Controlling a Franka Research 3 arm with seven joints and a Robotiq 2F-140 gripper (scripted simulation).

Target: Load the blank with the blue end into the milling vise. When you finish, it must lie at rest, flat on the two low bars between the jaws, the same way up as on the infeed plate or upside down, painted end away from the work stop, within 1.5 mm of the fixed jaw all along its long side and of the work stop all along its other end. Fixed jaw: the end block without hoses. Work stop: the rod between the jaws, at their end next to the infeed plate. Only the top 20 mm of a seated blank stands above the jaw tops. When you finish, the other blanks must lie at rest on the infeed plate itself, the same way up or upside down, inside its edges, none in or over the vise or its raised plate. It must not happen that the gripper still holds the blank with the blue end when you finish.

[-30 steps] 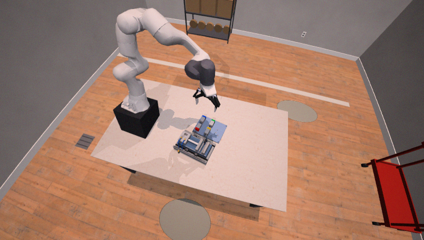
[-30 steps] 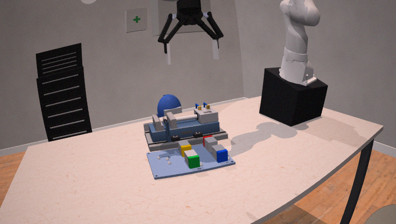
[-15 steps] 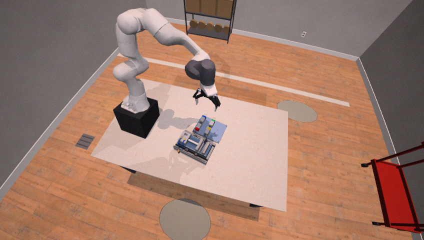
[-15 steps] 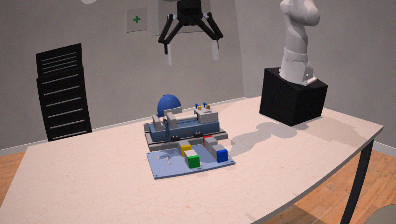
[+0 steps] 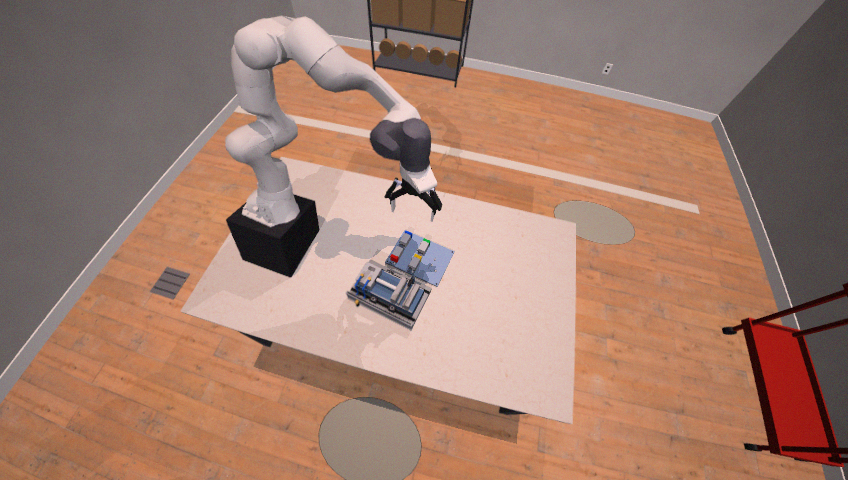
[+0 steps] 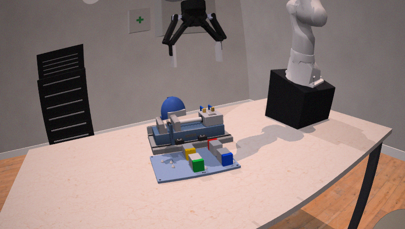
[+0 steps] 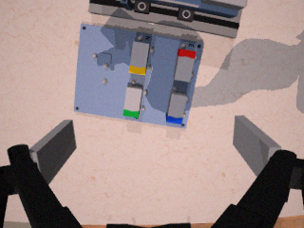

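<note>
Now: hand 4 cm past the blue-ended blank, 5 cm to the right of it and 29 cm above it. The rest, counted from my hand: black work stop rod 4 cm ahead, 17 cm to the right, 23 cm below; then green-ended blank 5 cm ahead, 4 cm to the left, 29 cm below; then yellow-ended blank 3 cm ahead, 5 cm to the right, 29 cm below.
</note>
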